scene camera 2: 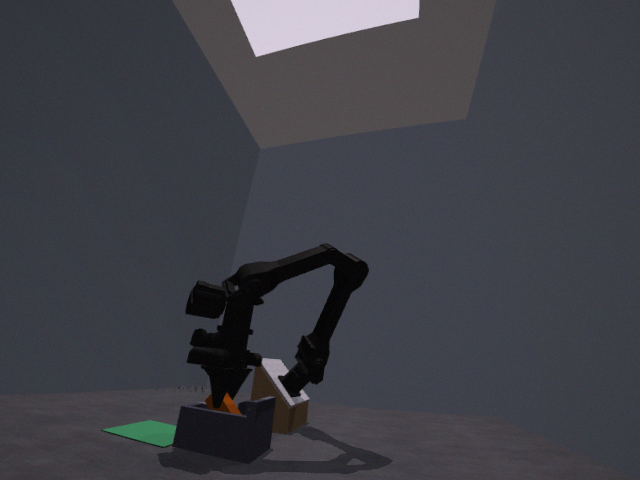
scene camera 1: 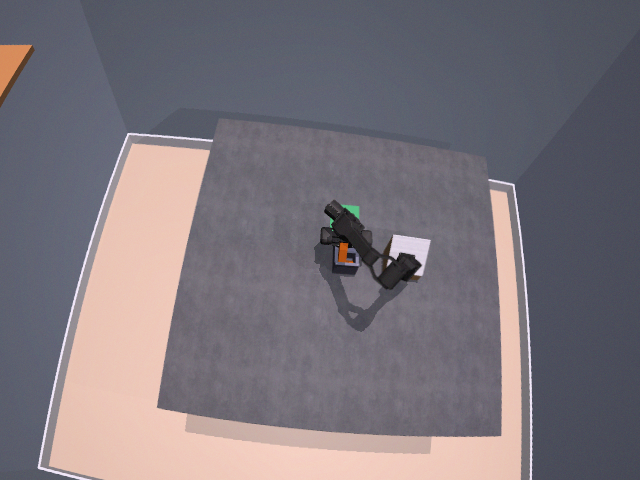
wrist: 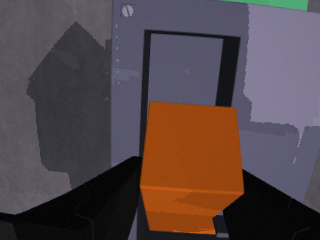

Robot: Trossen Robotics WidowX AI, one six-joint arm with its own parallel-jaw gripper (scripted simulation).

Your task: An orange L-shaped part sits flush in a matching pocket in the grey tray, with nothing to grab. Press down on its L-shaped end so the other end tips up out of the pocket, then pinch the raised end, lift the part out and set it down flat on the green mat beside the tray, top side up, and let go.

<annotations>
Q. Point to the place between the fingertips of my gripper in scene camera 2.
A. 221,406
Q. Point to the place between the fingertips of my gripper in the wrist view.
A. At 181,170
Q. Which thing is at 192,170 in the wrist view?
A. An orange L-shaped part.
</annotations>
